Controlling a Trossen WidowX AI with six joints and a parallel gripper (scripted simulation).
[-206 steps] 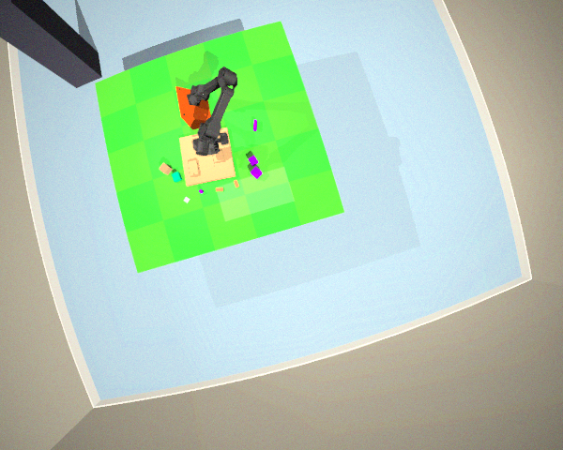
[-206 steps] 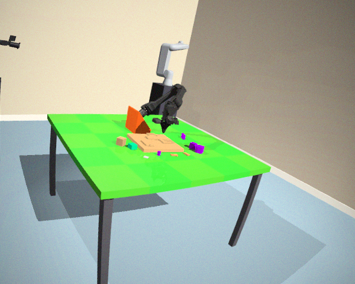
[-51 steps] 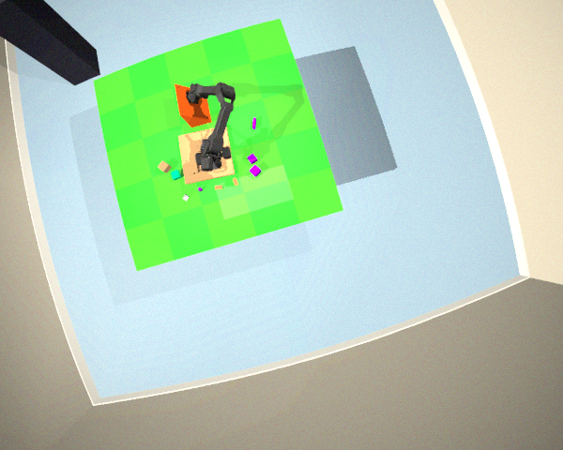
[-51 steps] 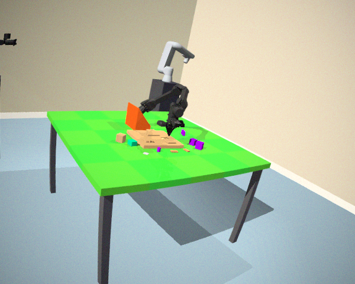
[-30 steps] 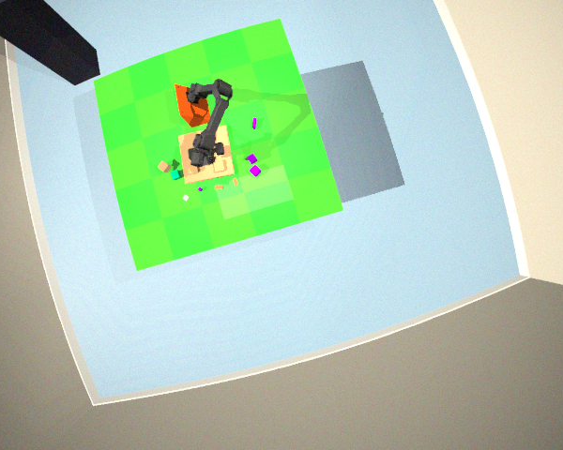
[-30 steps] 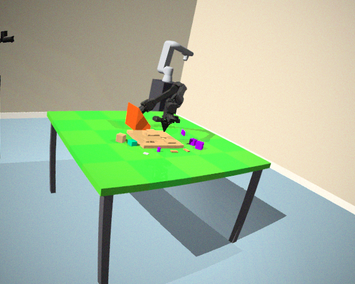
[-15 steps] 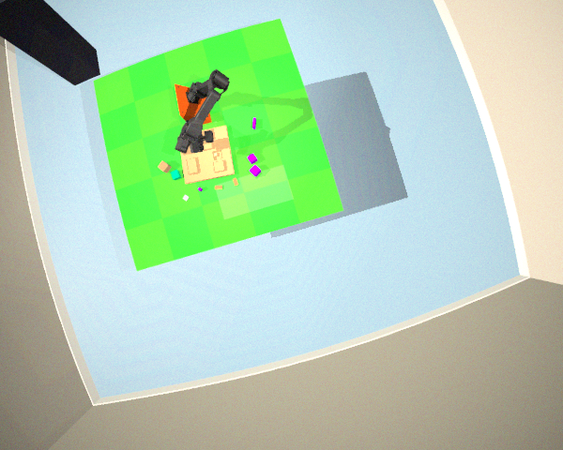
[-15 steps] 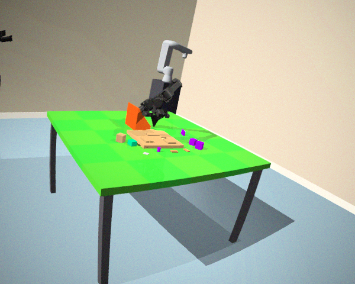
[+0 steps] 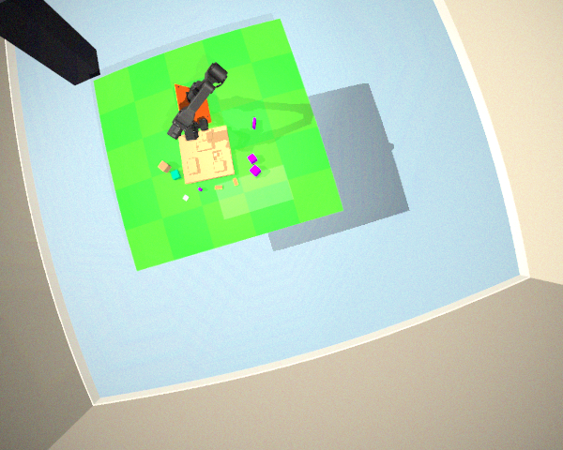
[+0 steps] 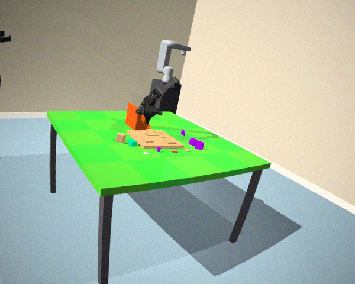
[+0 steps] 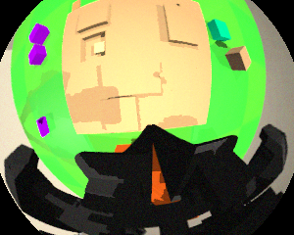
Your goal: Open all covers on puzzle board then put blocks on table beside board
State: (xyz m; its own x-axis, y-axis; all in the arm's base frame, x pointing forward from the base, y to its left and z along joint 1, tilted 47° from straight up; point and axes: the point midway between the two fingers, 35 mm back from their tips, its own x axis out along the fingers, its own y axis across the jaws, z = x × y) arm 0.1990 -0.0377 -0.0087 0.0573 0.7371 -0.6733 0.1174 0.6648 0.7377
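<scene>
My gripper tip is 110 mm short of the tan puzzle board, 60 mm above it and 10 mm to the left of it. Round my gripper tip: teal block 200 mm to the right, 170 mm ahead, 70 mm below; then purple stick 330 mm to the left, 60 mm below, 20 mm ahead; then tan cube 250 mm to the right, 110 mm ahead, 60 mm below.
</scene>
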